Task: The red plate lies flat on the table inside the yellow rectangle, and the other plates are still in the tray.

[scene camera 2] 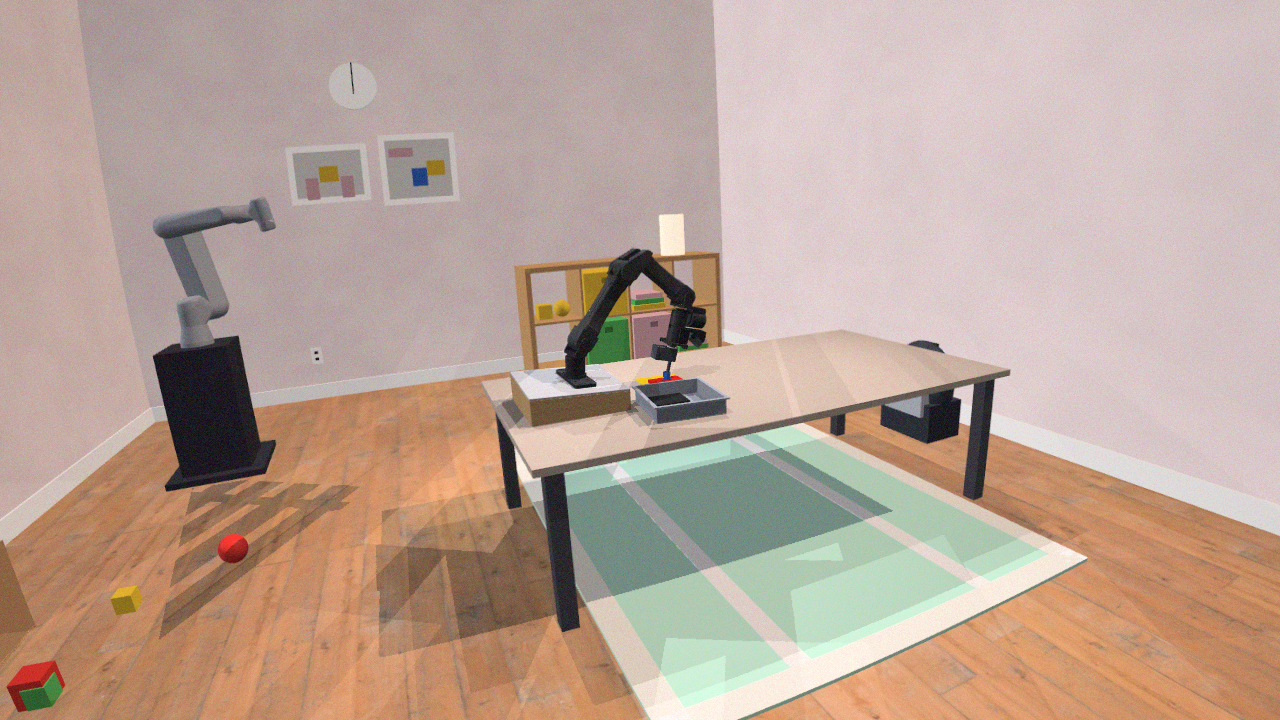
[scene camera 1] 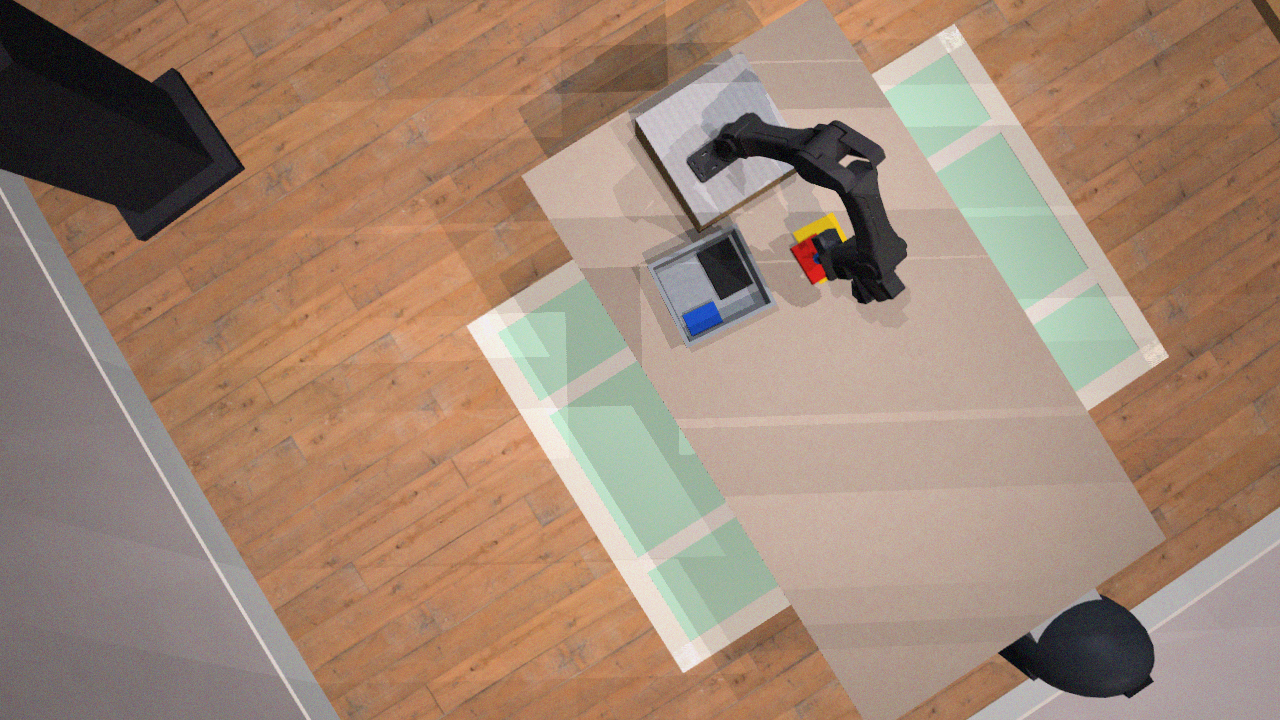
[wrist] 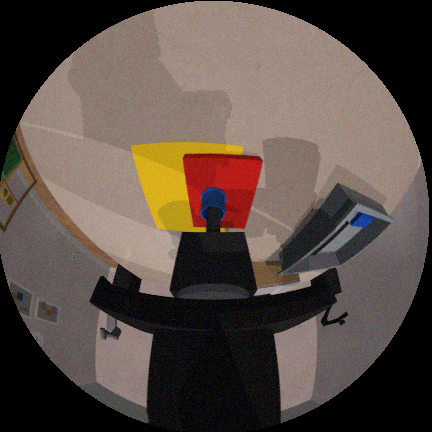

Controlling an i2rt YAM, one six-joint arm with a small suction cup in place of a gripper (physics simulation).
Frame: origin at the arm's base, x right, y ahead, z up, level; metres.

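Seen in the pictures: end effector, tool point: (scene camera 2: 665, 381) (scene camera 1: 816, 257) (wrist: 212, 194); arm's base, origin of the base link: (scene camera 2: 575, 379) (scene camera 1: 727, 148).
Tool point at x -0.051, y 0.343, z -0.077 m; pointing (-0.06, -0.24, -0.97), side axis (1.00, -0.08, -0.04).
Pixels of each thing's middle, then the offset from my tool point to it. "pt": a spot on its surface instead. Level surfaces: height alone.
- red plate, body centre: (wrist: 220, 197) (scene camera 1: 814, 259) (scene camera 2: 666, 381) dz +0.003, dx +0.009, dy -0.001 m
- yellow rectangle, surface spot: (wrist: 155, 180) pt dz -0.002, dx -0.067, dy +0.026 m
- grey tray, body centre: (wrist: 341, 239) (scene camera 1: 710, 286) (scene camera 2: 678, 399) dz +0.023, dx +0.271, dy -0.097 m
- black plate, body centre: (wrist: 316, 239) (scene camera 1: 724, 268) (scene camera 2: 664, 400) dz +0.006, dx +0.211, dy -0.114 m
- blue plate, body centre: (scene camera 1: 702, 318) (wrist: 365, 216) dz +0.005, dx +0.332, dy -0.044 m
- table, its level: dz -0.003 m
The red plate (scene camera 1: 807, 261) (scene camera 2: 656, 380) (wrist: 240, 175) is level on my suction cup, very low over or on the table; I cannot tell if a gap remains. My suction gripper (scene camera 1: 819, 257) (scene camera 2: 665, 376) (wrist: 213, 200) has its blue cup against the plate's top. The yellow rectangle (scene camera 1: 819, 225) (scene camera 2: 642, 382) (wrist: 155, 180) is partly under the plate, which reaches past its tray-side edge in the wrist view. The grey tray (scene camera 1: 665, 302) (scene camera 2: 689, 411) (wrist: 305, 230) holds a black plate (scene camera 1: 725, 266) (scene camera 2: 668, 399) and a blue plate (scene camera 1: 701, 317) (wrist: 362, 219).
The arm stands on a block with a light top (scene camera 1: 680, 107) (scene camera 2: 572, 410), beside the tray. The tray lies on the block's side of the table (scene camera 1: 895, 376) (scene camera 2: 805, 385), across a short gap from the red plate. A shelf (scene camera 2: 526, 313) stands behind the table.
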